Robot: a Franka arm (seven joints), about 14 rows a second.
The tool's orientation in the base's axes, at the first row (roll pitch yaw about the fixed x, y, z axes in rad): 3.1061 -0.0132 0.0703
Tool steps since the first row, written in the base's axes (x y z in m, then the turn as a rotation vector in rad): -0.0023 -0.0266 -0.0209 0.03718 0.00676 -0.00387; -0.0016 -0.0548 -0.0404 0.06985 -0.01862 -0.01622; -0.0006 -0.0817 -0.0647 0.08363 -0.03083 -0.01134; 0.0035 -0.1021 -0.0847 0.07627 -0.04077 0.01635; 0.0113 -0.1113 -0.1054 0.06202 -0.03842 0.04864; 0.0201 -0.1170 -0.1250 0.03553 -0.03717 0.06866; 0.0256 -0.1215 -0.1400 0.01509 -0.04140 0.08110; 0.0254 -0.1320 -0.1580 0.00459 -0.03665 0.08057; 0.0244 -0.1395 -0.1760 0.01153 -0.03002 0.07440
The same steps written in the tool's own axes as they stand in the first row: -0.0044 0.0256 0.0218 0.03751 -0.00428 0.00422; -0.0060 0.0531 0.0422 0.06815 0.02286 0.01794; -0.0072 0.0791 0.0675 0.08110 0.03616 0.01370; -0.0048 0.0990 0.0882 0.07343 0.04654 -0.01374; 0.0021 0.1080 0.1093 0.05980 0.04435 -0.04631; 0.0102 0.1136 0.1293 0.03373 0.04197 -0.06677; 0.0152 0.1179 0.1445 0.01321 0.04520 -0.07938; 0.0140 0.1278 0.1628 0.00307 0.03972 -0.07918; 0.0122 0.1345 0.1811 0.01037 0.03337 -0.07313
